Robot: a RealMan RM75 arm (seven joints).
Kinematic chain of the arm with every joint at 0, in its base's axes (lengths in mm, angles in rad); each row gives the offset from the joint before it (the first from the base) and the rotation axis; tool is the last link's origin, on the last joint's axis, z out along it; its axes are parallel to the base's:
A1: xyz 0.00 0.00 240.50 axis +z
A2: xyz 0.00 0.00 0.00 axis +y
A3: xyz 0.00 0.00 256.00 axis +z
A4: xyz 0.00 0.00 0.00 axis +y
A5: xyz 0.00 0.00 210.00 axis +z
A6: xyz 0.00 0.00 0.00 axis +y
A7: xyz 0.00 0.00 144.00 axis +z
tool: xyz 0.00 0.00 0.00
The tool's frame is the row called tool.
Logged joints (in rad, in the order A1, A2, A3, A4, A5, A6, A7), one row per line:
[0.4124 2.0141 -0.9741 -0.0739 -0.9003 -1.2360 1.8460]
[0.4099 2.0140 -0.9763 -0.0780 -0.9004 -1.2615 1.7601]
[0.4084 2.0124 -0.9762 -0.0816 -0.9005 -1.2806 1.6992]
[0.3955 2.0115 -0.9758 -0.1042 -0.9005 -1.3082 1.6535]
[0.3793 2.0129 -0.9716 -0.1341 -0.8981 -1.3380 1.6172]
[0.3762 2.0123 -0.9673 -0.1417 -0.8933 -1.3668 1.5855]
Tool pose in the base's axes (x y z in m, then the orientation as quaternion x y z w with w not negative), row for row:
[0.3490 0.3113 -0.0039 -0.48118 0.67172 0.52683 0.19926]
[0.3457 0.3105 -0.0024 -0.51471 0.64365 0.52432 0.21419]
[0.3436 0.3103 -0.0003 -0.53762 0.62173 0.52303 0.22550]
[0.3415 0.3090 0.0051 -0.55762 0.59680 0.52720 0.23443]
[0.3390 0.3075 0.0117 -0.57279 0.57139 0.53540 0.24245]
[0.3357 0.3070 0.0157 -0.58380 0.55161 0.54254 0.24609]
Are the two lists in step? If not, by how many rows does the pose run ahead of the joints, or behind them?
They are in step.
